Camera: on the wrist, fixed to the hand. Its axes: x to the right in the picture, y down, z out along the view.
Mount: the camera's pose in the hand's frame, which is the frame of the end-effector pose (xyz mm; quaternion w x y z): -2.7 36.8 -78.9 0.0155 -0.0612 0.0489 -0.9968
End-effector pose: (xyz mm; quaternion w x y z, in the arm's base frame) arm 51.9 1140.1 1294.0 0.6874 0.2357 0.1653 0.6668
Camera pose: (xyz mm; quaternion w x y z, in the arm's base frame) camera -21.8 1145.6 1248.0 0.6817 -0.2358 0.2303 -0.6532
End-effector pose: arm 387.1 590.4 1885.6 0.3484 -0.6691 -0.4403 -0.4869
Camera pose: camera 393.7 505.5 1904.0 0.4994 -0.4310 0.6269 0.4145
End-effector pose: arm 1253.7 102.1 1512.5 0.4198 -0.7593 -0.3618 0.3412
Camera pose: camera 1326.9 54.8 1513.3 0.3178 0.3065 -0.7628 -0.4724
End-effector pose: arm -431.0 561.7 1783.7 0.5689 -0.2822 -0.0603 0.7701
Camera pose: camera -421.8 528.5 1703.7 0.7621 -0.0167 -0.3015 -0.5726
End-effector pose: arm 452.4 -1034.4 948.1 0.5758 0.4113 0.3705 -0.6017
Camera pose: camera 494.5 -963.1 921.1 0.5838 0.3688 -0.4807 0.5405
